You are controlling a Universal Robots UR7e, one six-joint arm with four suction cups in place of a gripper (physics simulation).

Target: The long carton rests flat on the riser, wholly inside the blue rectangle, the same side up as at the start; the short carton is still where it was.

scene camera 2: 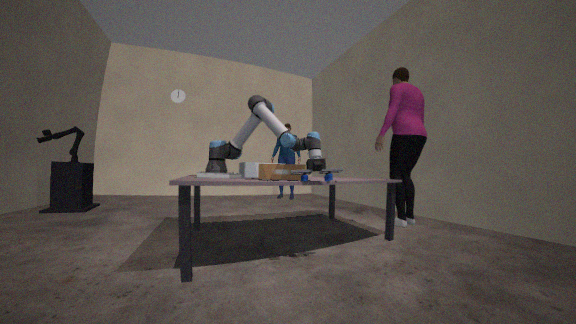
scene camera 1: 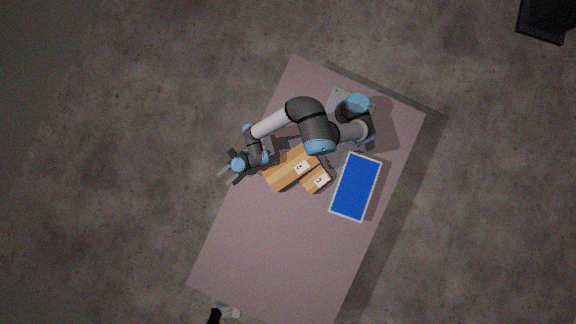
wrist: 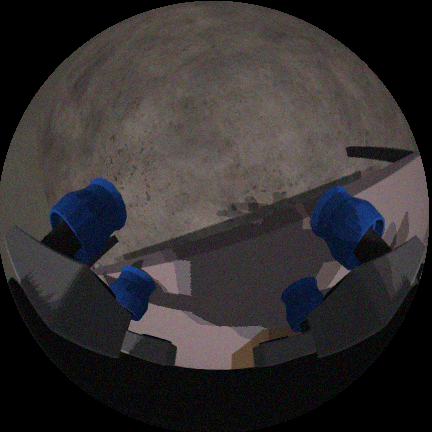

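Where they show: hand, tool point: [scene camera 2: 316, 181] [wrist: 218, 258]; arm's base, link origin: [scene camera 2: 216, 172] [scene camera 1: 347, 113].
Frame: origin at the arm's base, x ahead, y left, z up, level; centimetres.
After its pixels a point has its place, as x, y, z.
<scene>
The long carton [scene camera 1: 285, 174] {45.4, -25.9, 6.8} [scene camera 2: 272, 172] {31.0, -26.7, 1.2} lies flat on the table, label up; a brown corner of the long carton [wrist: 244, 354] {51.8, -35.1, -1.4} shows at the bottom of the wrist view. The short carton [scene camera 1: 311, 184] {46.9, -10.3, 6.8} lies close beside it, on the side towards the riser. The riser [scene camera 1: 329, 207] {56.4, 2.5, 8.6} [scene camera 2: 249, 170] {26.7, 4.5, 2.1} bears the blue rectangle [scene camera 1: 356, 187] {41.8, 14.1, 8.7}, and no carton is on it. My gripper [scene camera 1: 235, 167] {45.8, -53.4, -3.1} [scene camera 2: 316, 175] {45.8, -53.4, -3.1} [wrist: 216, 250] {45.8, -53.4, -3.1} is open, with no carton on its four blue cups. It hangs low at the table's edge, beyond the long carton's left end in scene camera 1.
The pink table top [scene camera 1: 260, 240] {88.4, -29.9, -3.3} [scene camera 2: 360, 181] {80.3, -59.1, -3.8} has its edge beneath my gripper. My arm [scene camera 1: 312, 122] {23.9, -21.2, 52.6} reaches over the cartons' upper side. A person in pink [scene camera 2: 407, 112] stands by the table's right end, and a person in blue [scene camera 2: 286, 152] stands behind it.
</scene>
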